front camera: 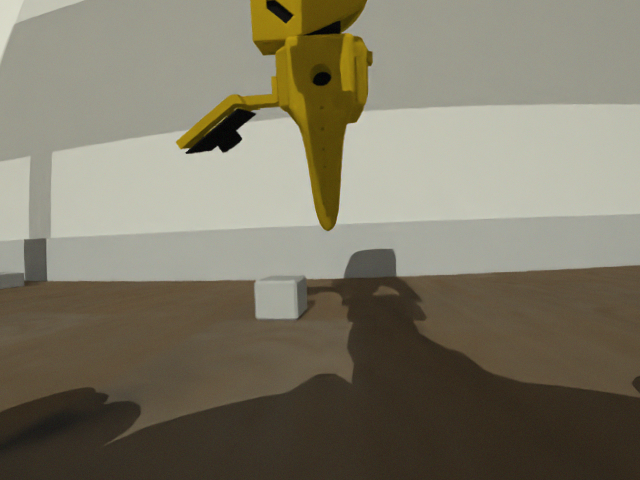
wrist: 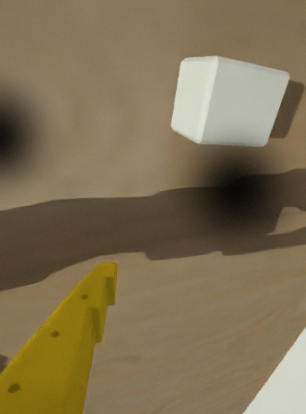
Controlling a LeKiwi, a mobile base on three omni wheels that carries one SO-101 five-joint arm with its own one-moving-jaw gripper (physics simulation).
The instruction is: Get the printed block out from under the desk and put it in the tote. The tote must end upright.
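Places are measured from the arm's base along level axes (x down, y ahead, z right), in centimetres.
Pixels of known places: hand at its tool point: (front camera: 327,220) (wrist: 116,278).
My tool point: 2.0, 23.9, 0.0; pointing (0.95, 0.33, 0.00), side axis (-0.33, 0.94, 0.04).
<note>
Behind a point stands the place of what it marks, as x, y, z.
The printed block, a pale cube (front camera: 280,298) {7.2, 28.6, -3.7} (wrist: 240,105) {5.9, 30.4, -4.0}, sits flat on the brown floor, a little left of the middle in the front view and at the upper right in the wrist view. My yellow gripper (front camera: 327,225) (wrist: 108,272) points down in the front view, above and to the right of the block in the picture, and is apart from it. One notched jaw shows in the wrist view; the other is out of the picture, so the gripper is open and empty. The tote and the desk cannot be made out in either view.
A pale wall (front camera: 491,165) {-9.2, 56.9, 28.5} with a grey skirting (front camera: 155,258) {4.7, 60.7, -31.6} stands behind the block. A low grey object (front camera: 11,280) {7.6, 50.8, -54.0} shows at the left edge. A pale slanted surface (wrist: 287,382) {6.2, 54.2, 44.2} fills the wrist view's lower right corner. The arm's shadow (front camera: 382,351) {8.9, 21.1, 2.5} lies across the floor.
</note>
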